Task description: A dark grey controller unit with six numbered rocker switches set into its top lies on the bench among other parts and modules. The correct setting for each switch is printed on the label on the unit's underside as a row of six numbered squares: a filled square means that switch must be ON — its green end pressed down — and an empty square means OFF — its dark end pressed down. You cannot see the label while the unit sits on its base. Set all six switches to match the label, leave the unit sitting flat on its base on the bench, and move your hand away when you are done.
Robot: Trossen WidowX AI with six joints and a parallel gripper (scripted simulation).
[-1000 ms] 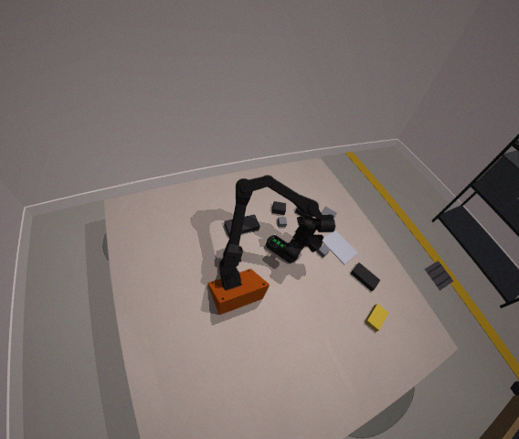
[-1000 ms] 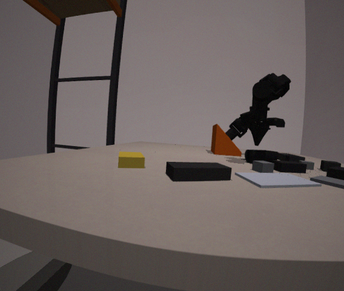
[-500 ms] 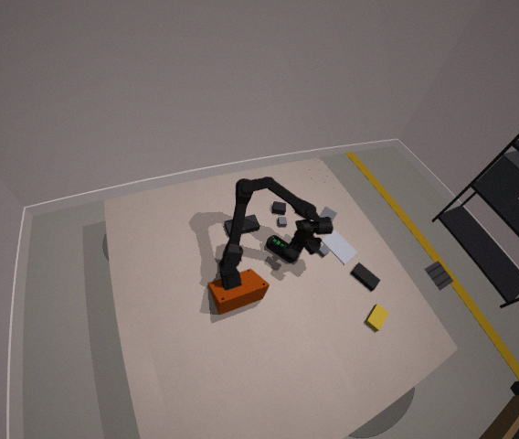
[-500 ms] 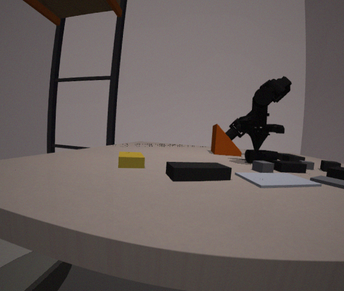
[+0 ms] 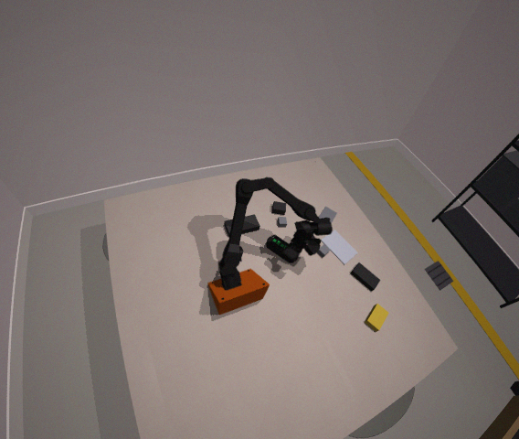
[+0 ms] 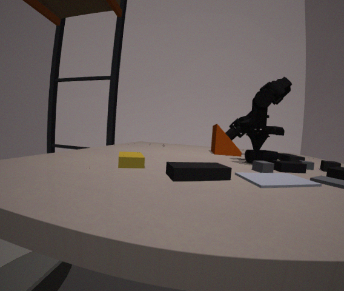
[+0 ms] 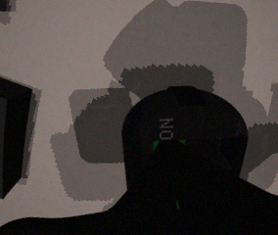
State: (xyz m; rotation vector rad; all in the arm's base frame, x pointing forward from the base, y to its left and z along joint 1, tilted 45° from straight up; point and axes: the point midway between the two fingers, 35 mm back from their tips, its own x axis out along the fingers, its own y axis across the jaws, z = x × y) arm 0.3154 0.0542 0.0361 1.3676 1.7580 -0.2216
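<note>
Now: the small black block 120 mm ahead of my gripper tip, 70 mm to the left of it and 20 mm below it. Also, from my gripper tip: small grey block (160 mm ahead, 30 mm to the right, 20 mm below); grey plate (280 mm ahead, 140 mm to the left, 40 mm below); pale flat sheet (260 mm ahead, 30 mm to the right, 40 mm below).
</note>
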